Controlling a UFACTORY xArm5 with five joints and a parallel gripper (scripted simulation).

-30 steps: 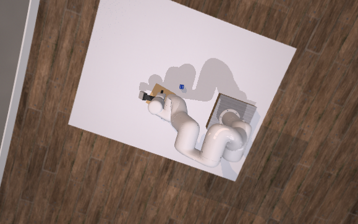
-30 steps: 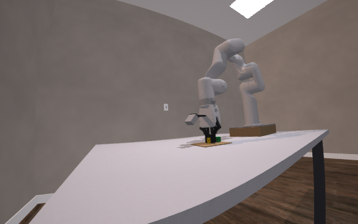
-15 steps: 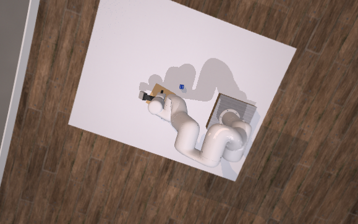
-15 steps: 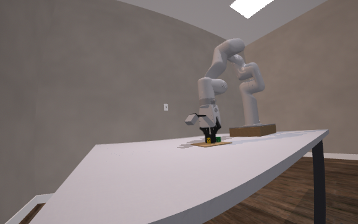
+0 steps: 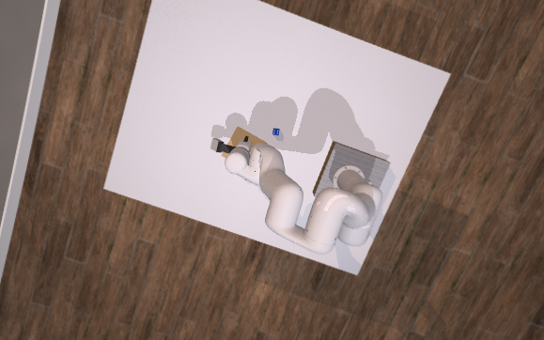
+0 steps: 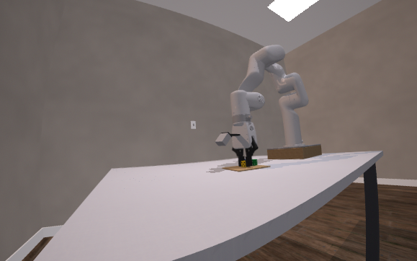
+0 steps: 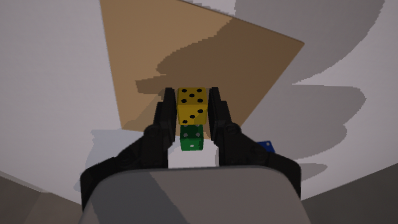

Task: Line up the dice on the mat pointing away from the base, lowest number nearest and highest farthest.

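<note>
My gripper is now 10 mm above the yellow die. From my hand the other things lie so: tan mat 20 mm below; then blue die 110 mm behind, 100 mm to the right, 10 mm below; then green die 50 mm behind, 10 mm below.
</note>
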